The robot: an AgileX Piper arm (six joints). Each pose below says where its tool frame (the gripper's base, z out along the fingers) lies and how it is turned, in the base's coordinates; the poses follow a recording.
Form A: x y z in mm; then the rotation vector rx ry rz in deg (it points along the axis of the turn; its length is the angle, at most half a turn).
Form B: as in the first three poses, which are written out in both.
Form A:
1: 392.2 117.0 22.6 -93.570 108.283 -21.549
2: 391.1 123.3 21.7 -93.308 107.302 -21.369
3: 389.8 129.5 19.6 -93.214 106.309 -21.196
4: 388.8 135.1 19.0 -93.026 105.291 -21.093
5: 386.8 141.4 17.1 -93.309 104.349 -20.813
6: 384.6 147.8 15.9 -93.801 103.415 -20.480
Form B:
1:
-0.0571 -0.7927 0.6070 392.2
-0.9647 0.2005 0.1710 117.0
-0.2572 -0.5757 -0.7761 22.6
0 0 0 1

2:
-0.0461 -0.7872 0.6150 391.1
-0.9627 0.1993 0.1829 123.3
-0.2665 -0.5837 -0.7670 21.7
0 0 0 1

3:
-0.0338 -0.7825 0.6217 389.8
-0.9611 0.1960 0.1944 129.5
-0.2740 -0.5909 -0.7588 19.6
0 0 0 1

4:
-0.0219 -0.7768 0.6294 388.8
-0.9593 0.1937 0.2056 135.1
-0.2816 -0.5993 -0.7494 19.0
0 0 0 1

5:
-0.0078 -0.7752 0.6317 386.8
-0.9582 0.1864 0.2169 141.4
-0.2859 -0.6036 -0.7443 17.1
0 0 0 1

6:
0.0074 -0.7752 0.6316 384.6
-0.9574 0.1767 0.2282 147.8
-0.2885 -0.6065 -0.7409 15.9
0 0 0 1

